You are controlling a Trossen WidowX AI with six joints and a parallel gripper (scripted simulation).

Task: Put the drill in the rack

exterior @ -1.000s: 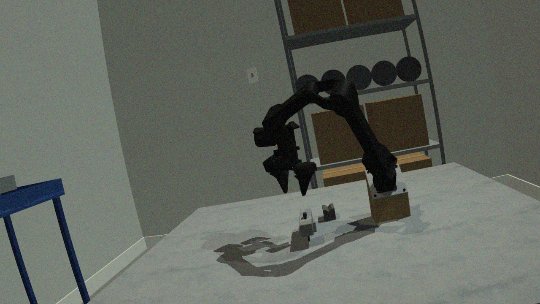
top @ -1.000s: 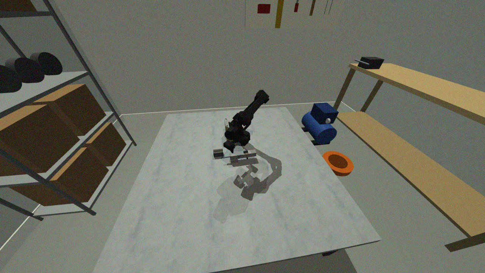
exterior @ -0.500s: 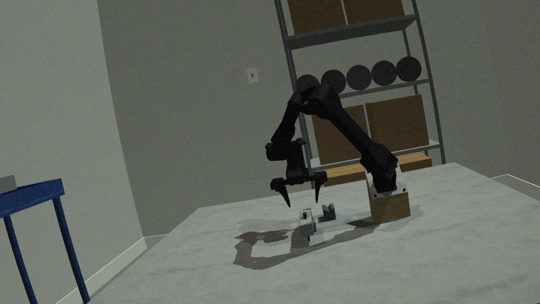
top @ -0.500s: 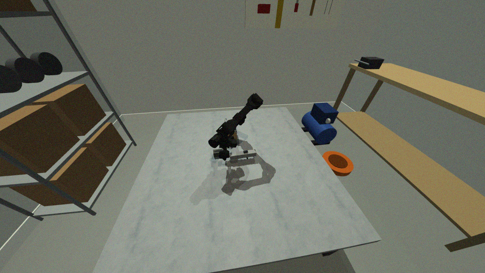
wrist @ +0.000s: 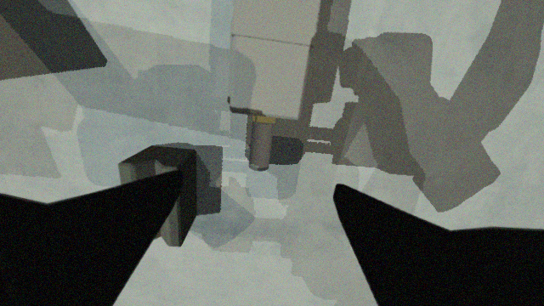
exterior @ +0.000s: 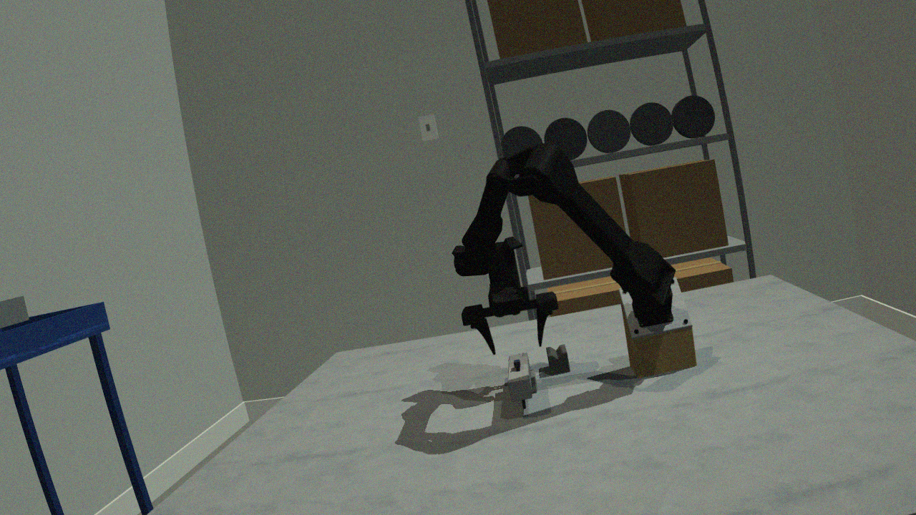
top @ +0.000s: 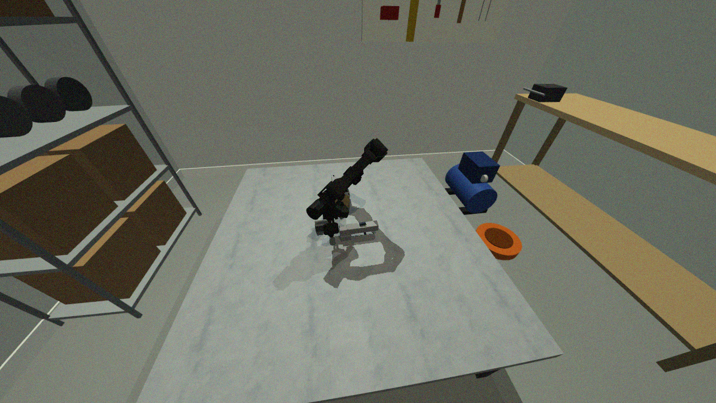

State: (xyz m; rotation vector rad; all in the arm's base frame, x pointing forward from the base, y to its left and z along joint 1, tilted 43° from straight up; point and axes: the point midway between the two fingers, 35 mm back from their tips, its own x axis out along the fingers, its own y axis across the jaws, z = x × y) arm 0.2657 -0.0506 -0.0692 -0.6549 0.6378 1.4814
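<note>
Now: gripper tip 70 mm to the right of the drill and 20 mm above it. From my gripper tip the other things lie so: rack 80 mm behind, 40 mm to the right, 50 mm below; black key 150 mm to the left, 10 mm below; grey fixture block 130 mm to the left, 20 mm below.
</note>
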